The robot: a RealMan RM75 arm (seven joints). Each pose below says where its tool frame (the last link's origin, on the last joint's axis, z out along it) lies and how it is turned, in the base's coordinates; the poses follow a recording.
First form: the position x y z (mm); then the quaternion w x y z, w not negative.
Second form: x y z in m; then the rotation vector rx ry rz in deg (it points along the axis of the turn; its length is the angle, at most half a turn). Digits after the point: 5 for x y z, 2 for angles.
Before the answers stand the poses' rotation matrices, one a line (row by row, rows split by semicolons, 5 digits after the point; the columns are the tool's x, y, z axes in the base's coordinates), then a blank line. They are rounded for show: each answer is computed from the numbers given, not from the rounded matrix.
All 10 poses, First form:
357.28 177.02 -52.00 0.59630 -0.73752 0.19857 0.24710
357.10 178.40 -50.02 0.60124 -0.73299 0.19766 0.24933
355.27 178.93 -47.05 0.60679 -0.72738 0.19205 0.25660
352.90 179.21 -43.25 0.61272 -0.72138 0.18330 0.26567
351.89 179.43 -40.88 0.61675 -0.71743 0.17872 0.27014
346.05 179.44 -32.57 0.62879 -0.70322 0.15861 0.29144
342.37 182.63 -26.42 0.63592 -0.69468 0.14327 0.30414
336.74 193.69 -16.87 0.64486 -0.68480 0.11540 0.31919
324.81 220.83 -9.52 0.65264 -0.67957 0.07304 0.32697
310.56 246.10 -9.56 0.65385 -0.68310 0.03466 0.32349
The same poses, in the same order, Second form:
0.79902 -0.58759 -0.12767; 0.00179 -0.20999 0.97770; -0.60130 -0.78143 -0.16673
0.79753 -0.58958 -0.12783; 0.01005 -0.19888 0.97997; -0.60320 -0.78284 -0.15269
0.79455 -0.59079 -0.14022; 0.03202 -0.18985 0.98129; -0.60636 -0.78417 -0.13193
0.79164 -0.59002 -0.15868; 0.06111 -0.18195 0.98141; -0.60792 -0.78662 -0.10798
0.79017 -0.58965 -0.16716; 0.07678 -0.17536 0.98151; -0.60806 -0.78839 -0.09329
0.77981 -0.58959 -0.21043; 0.14344 -0.15892 0.97682; -0.60936 -0.79191 -0.03936
0.77395 -0.58587 -0.24034; 0.18776 -0.15016 0.97067; -0.60478 -0.79637 -0.00621
0.76960 -0.56972 -0.28833; 0.25362 -0.14167 0.95687; -0.58600 -0.80954 0.03546
0.77551 -0.52606 -0.34906; 0.32752 -0.13745 0.93479; -0.53974 -0.83927 0.06570
0.78830 -0.47038 -0.39663; 0.37568 -0.14255 0.91572; -0.48728 -0.87087 0.06434

0.35728 0.17702 -0.05200 -98.11 26.42 32.87
0.35710 0.17840 -0.05002 -97.31 26.24 33.10
0.35527 0.17893 -0.04705 -96.35 25.44 33.99
0.35290 0.17921 -0.04325 -95.32 24.22 35.10
0.35189 0.17943 -0.04088 -94.64 23.58 35.64
0.34605 0.17944 -0.03257 -92.32 20.82 38.26
0.34237 0.18263 -0.02642 -90.93 18.75 39.81
0.33674 0.19369 -0.01687 -89.32 15.05 41.63
0.32481 0.22083 -0.00952 -88.36 9.50 42.52
0.31056 0.24610 -0.00956 -88.78 4.50 42.04

